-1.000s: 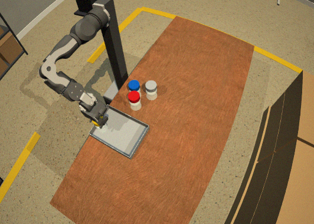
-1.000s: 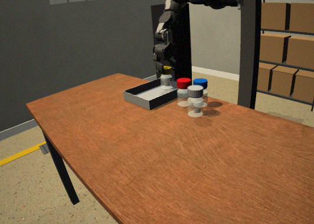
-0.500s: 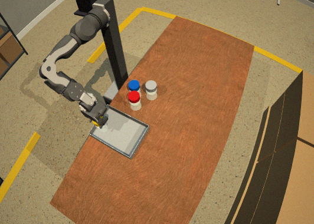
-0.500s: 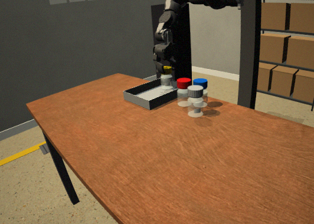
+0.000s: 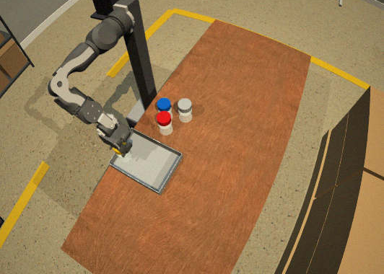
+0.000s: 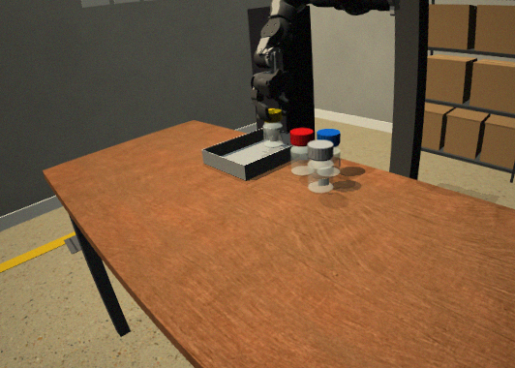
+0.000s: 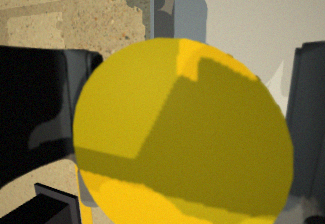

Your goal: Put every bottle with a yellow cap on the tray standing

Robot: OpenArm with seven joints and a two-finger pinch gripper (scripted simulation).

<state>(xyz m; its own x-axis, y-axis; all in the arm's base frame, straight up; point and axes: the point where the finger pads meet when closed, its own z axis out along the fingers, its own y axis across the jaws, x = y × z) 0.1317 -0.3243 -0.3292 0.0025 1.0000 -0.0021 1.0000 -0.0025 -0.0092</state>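
Right now the yellow-capped bottle is 50 mm below my hand. The rest, counted from my hand: blue-capped bottle 240 mm to the left, 50 mm below, 50 mm ahead; then red-capped bottle 180 mm to the left, 90 mm ahead, 50 mm below; then grey tray 90 mm ahead, 80 mm below, 20 mm to the left.
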